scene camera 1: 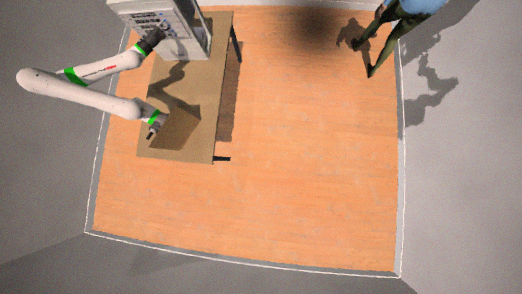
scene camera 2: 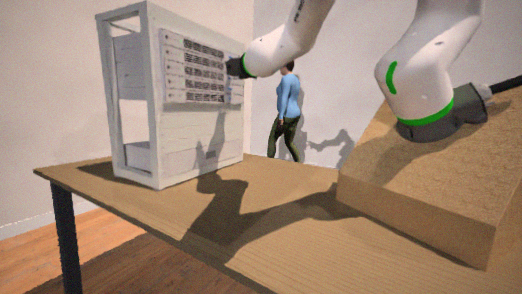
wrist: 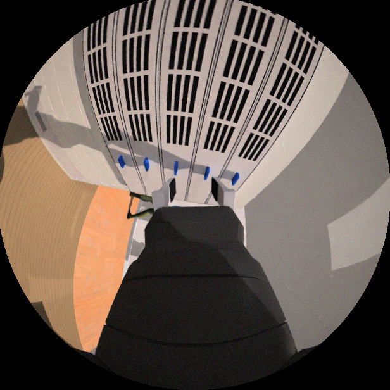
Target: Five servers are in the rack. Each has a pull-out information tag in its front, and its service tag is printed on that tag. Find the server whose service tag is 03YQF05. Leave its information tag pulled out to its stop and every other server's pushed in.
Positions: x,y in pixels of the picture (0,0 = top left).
Labels:
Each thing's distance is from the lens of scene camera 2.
white rack (scene camera 2: pixel 168 60): 0.83 m

